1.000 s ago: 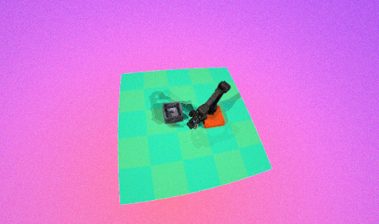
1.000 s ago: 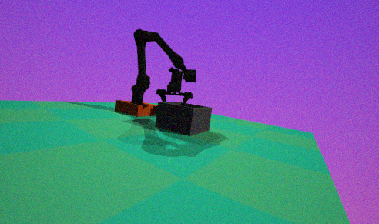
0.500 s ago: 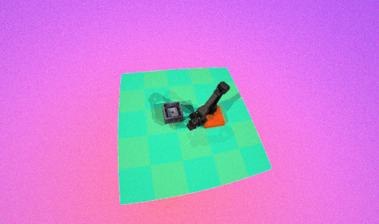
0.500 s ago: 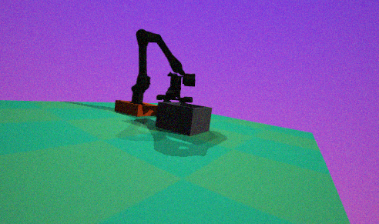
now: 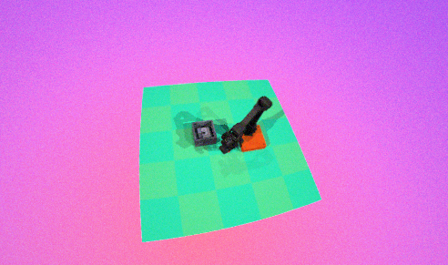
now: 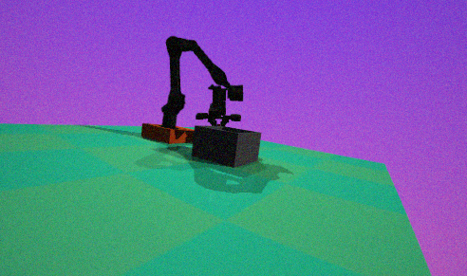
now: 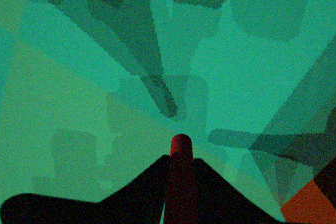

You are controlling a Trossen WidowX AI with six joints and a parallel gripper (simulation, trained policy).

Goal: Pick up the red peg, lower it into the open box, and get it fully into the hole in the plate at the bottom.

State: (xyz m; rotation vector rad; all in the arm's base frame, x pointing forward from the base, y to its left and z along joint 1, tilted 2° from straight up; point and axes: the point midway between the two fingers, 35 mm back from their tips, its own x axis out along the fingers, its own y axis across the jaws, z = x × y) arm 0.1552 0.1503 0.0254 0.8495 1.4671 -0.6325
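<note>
The plate is 19 cm ahead of my gripper tip, 13 cm to the right of it and 1 cm above it. Also, from my gripper tip: red peg: 2 cm above; then grey box: 19 cm ahead, 13 cm to the right, 1 cm below.
</note>
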